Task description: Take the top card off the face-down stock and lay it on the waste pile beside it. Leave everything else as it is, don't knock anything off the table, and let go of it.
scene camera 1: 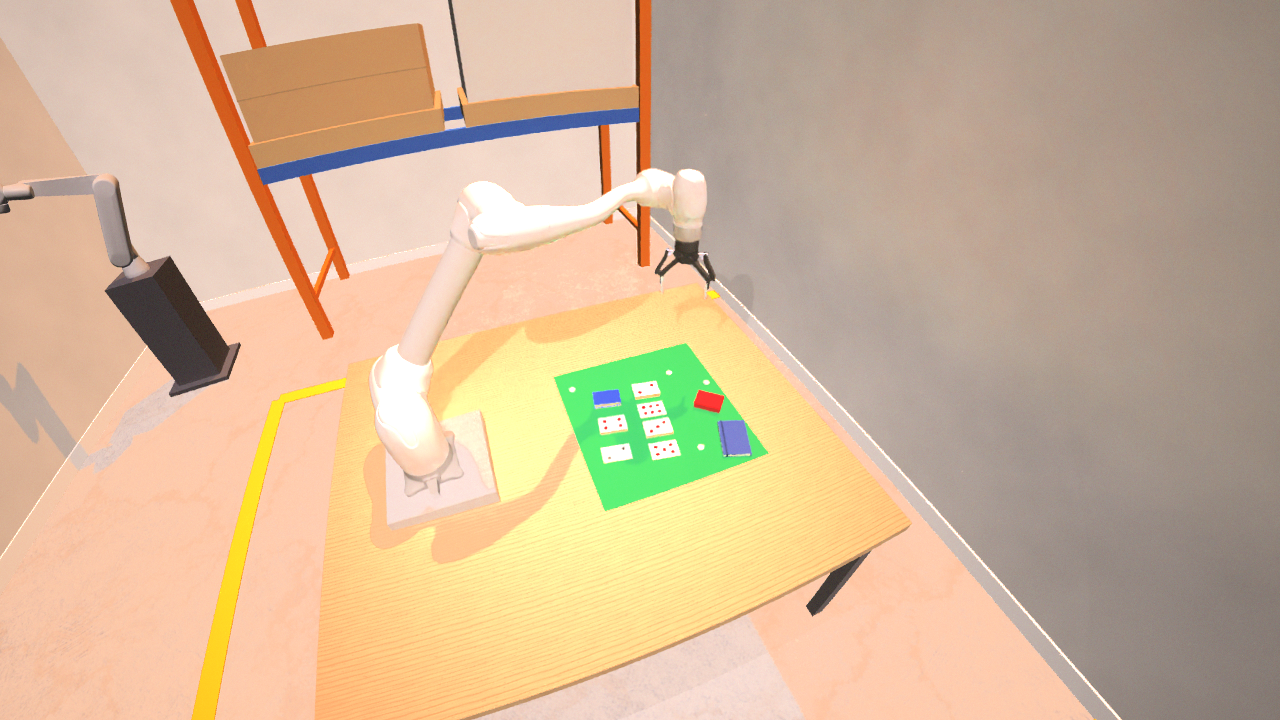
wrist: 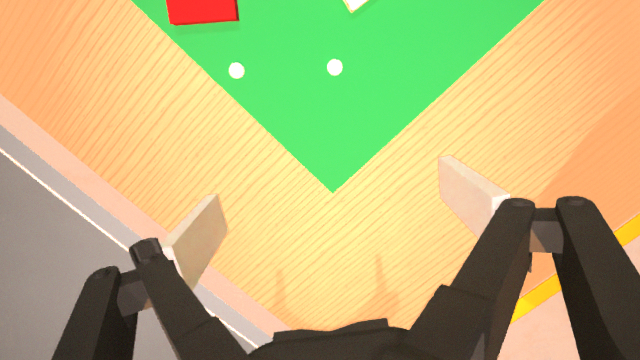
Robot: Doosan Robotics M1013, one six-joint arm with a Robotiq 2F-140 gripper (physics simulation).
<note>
In view: my gripper (scene camera 1: 683,294) and a green mat (scene camera 1: 619,483).
My gripper shows as well in the wrist view (wrist: 328,195). The green mat shows as well in the wrist view (wrist: 393,66).
</note>
